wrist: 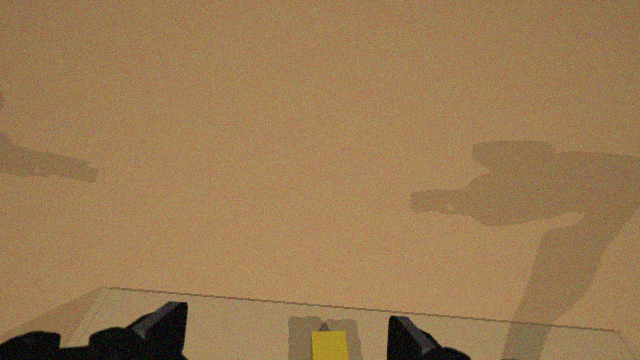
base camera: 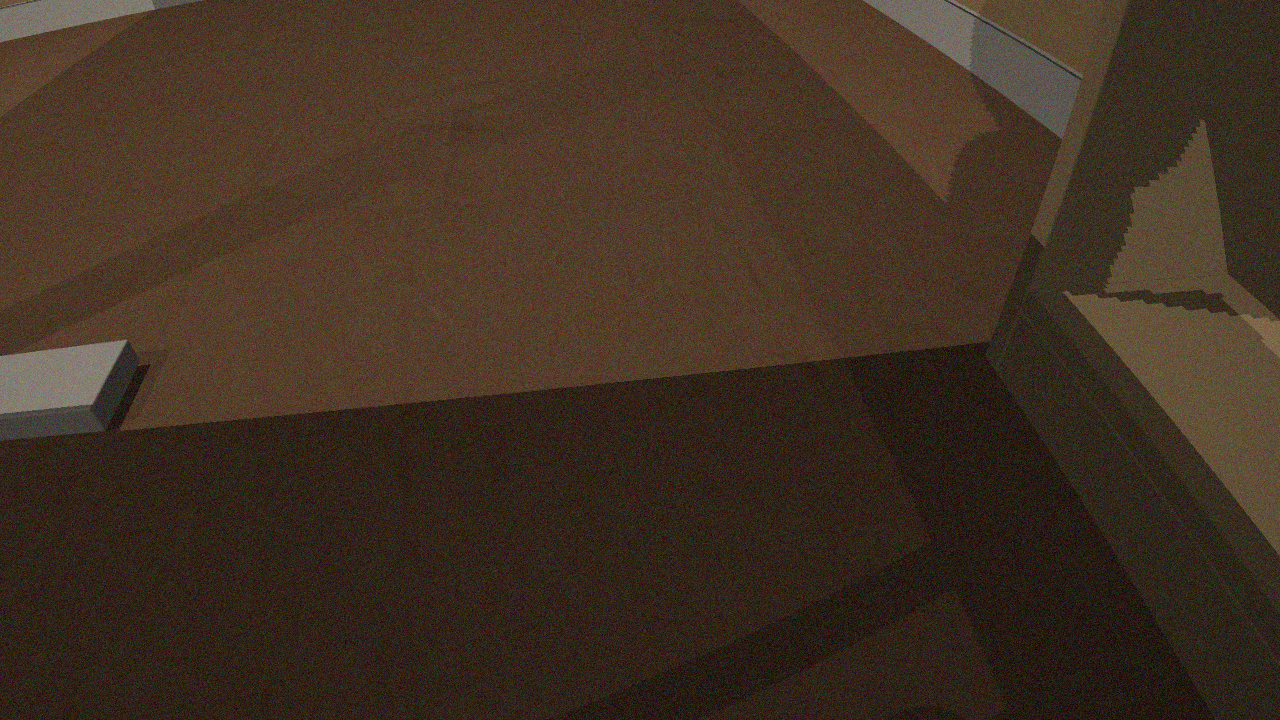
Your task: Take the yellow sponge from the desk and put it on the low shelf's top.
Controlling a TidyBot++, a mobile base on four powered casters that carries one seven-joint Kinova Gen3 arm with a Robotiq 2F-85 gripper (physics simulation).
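Places are measured from the arm's base along level axes (x ahead, y left, z up), in millimetres.
Pixels of known places: gripper, between the fingertips: (wrist: 288, 332).
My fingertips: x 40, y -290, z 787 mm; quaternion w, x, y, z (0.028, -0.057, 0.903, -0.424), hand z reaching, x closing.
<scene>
Ahead of a thing's pixels: the offset from my fingertips to its top centre. "*": to the spot under its first point. Level surfaces: height alone.
A yellow sponge @(43 mm back, 276 mm right, 524 mm down) (wrist: 329, 345) shows at the bottom edge of the wrist view, on a pale tan top @(573 mm down) (wrist: 240, 327) that meets the wall. Part of it is cut off by the frame. I cannot tell from this view whether this top is the desk's or the low shelf's. My gripper (wrist: 288, 332) is open and empty; its two black fingers stand wide apart on either side of the sponge in the picture, above the top. Shadows lie on both sides of the sponge. The gripper does not show in the base camera view.
A tan wooden furniture piece @(* 304 mm ahead, 17 mm right, 1143 mm down) (base camera: 1109, 465) with an upright panel stands at the right of the base camera view. A pale grey block (base camera: 53, 380) lies on the brown floor @(1183 mm down) (base camera: 537, 268) at the left. A tan wall (wrist: 280, 150) with arm shadows rises behind the top.
</scene>
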